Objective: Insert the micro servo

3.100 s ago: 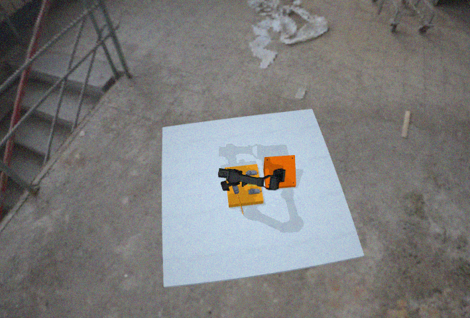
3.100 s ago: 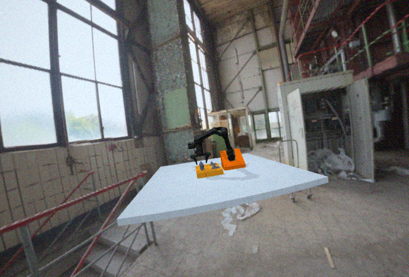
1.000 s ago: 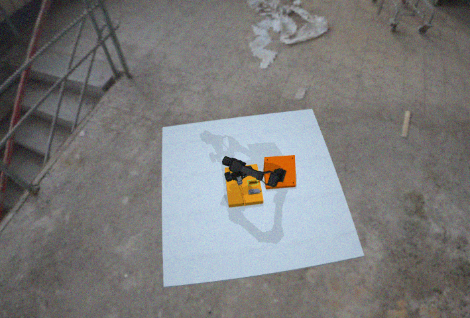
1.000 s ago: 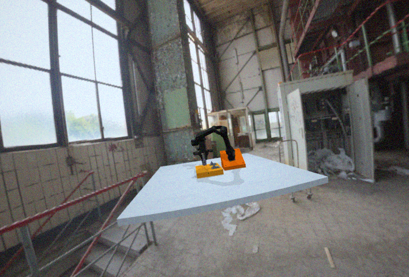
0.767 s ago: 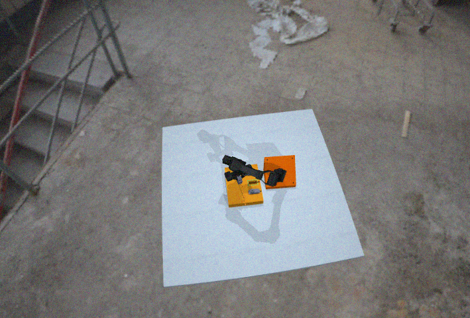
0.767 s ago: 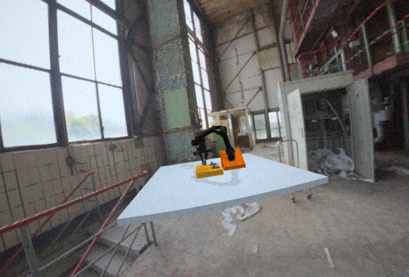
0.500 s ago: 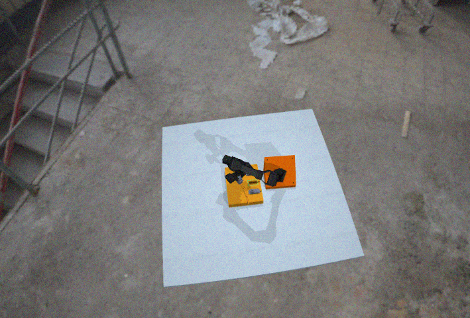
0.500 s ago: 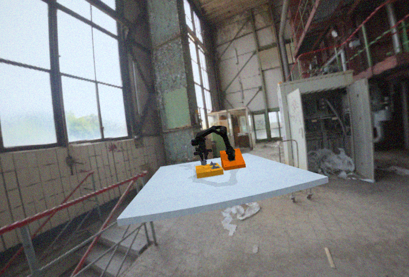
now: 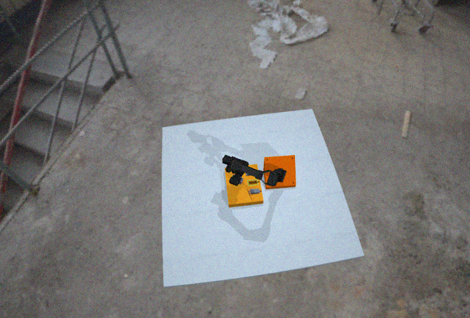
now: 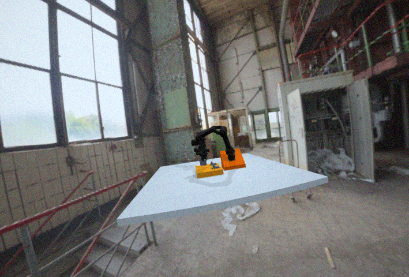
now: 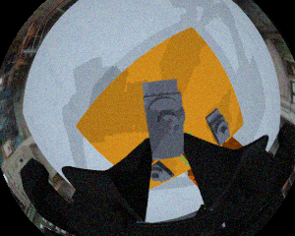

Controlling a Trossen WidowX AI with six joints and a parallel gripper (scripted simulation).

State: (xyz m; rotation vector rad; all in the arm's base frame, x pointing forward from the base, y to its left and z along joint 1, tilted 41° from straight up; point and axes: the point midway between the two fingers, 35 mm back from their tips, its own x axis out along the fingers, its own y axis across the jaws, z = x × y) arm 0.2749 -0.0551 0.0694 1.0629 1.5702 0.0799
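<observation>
My gripper tip is now 100 mm above the deck and 20 mm short of it.
</observation>
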